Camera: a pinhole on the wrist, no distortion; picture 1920 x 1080 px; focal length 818.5 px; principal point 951.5 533.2 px. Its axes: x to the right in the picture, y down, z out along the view. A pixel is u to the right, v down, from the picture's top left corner.
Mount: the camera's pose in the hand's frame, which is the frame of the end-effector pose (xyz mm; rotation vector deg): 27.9 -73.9 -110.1 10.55 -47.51 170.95
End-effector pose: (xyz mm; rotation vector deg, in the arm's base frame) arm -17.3 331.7 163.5 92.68 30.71 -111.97
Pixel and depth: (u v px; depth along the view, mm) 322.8 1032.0 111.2
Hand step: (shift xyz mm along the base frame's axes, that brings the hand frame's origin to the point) -89.3 165.9 -136.1
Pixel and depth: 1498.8 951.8 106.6
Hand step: -76.7 164.7 20.7
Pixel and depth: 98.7 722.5 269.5
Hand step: -252.8 124.7 -322.6
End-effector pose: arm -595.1 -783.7 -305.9 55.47 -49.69 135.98
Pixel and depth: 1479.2 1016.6 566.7
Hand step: 695.3 248.3 168.8
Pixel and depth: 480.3 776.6 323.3
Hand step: 75.1 203.3 352.2
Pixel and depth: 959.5 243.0 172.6
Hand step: 64.6 39.1 116.2
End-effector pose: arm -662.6 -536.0 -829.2 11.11 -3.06 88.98
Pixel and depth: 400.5 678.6 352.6
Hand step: 327.0 269.9 144.1
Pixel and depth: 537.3 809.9 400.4
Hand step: 413.4 234.0 138.5
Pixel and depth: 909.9 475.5 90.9
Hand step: 113.1 45.9 -33.4
